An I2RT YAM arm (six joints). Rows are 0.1 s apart.
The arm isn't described. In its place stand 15 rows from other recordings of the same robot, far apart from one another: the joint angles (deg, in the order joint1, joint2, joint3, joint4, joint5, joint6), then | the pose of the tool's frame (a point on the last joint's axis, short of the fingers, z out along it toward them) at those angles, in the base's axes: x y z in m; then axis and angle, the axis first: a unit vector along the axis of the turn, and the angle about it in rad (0 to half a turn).
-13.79 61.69 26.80 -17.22 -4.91 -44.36 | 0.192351, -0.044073, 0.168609, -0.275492, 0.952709, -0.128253, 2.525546
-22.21 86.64 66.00 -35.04 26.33 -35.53 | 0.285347, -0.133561, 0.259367, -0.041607, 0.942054, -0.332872, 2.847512
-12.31 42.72 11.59 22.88 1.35 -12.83 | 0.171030, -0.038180, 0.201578, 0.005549, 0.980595, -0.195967, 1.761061
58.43 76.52 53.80 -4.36 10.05 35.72 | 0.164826, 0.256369, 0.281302, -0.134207, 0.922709, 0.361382, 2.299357
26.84 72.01 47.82 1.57 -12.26 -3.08 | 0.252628, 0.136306, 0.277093, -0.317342, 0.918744, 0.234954, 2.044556
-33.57 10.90 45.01 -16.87 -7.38 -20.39 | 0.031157, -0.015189, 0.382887, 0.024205, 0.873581, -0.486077, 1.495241
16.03 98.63 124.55 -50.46 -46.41 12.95 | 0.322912, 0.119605, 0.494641, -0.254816, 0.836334, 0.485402, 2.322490
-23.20 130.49 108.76 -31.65 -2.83 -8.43 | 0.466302, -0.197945, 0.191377, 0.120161, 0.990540, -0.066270, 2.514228
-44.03 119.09 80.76 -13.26 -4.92 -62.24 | 0.322617, -0.307627, 0.153543, -0.167721, 0.954863, -0.245166, 2.678272
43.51 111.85 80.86 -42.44 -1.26 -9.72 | 0.282622, 0.269372, 0.178784, -0.448798, 0.892074, 0.052767, 2.871356
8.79 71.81 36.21 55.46 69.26 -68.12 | 0.255292, 0.005788, 0.299896, 0.077493, 0.728023, -0.681159, 2.266797
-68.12 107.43 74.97 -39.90 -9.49 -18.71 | 0.143731, -0.342152, 0.180530, 0.405776, 0.912799, -0.046293, 2.805661
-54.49 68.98 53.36 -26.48 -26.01 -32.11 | 0.161437, -0.199366, 0.280689, 0.092091, 0.986612, -0.134594, 2.255044
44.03 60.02 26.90 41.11 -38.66 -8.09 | 0.147654, 0.173670, 0.272713, -0.626668, 0.563621, 0.538162, 1.828543
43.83 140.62 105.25 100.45 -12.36 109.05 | 0.358598, 0.354807, 0.286752, 0.027641, 0.242490, 0.969760, 2.728601
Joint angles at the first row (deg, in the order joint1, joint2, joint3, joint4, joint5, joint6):
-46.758 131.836 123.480 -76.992 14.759 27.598
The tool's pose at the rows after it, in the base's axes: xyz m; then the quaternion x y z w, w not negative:
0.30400 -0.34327 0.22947 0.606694 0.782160 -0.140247 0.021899
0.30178 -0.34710 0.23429 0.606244 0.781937 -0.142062 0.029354
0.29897 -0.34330 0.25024 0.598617 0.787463 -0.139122 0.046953
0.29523 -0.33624 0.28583 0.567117 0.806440 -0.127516 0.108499
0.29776 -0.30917 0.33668 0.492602 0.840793 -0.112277 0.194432
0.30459 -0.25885 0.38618 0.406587 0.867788 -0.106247 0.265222
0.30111 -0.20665 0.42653 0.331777 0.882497 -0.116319 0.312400
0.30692 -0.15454 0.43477 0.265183 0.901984 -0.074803 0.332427
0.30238 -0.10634 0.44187 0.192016 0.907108 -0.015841 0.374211
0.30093 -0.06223 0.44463 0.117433 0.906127 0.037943 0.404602
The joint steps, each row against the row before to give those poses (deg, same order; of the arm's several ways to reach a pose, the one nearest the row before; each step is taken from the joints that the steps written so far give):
-0.527 0.527 1.667 -0.523 0.710 -0.001
-0.527 0.002 1.062 -0.006 0.000 -0.695
0.000 -2.102 0.005 0.000 -0.783 -1.319
0.000 -4.653 -0.002 2.543 -3.250 -4.736
2.267 -6.763 0.000 2.808 -5.008 -7.100
5.522 -7.102 0.001 0.714 -2.649 -4.681
5.989 -6.507 -0.001 -0.782 0.609 -3.436
7.474 -4.850 -4.282 0.513 -2.783 -0.004
6.767 -6.593 -7.108 4.563 -5.365 -0.001
7.206 -4.317 -5.117 4.403 -4.062 0.000

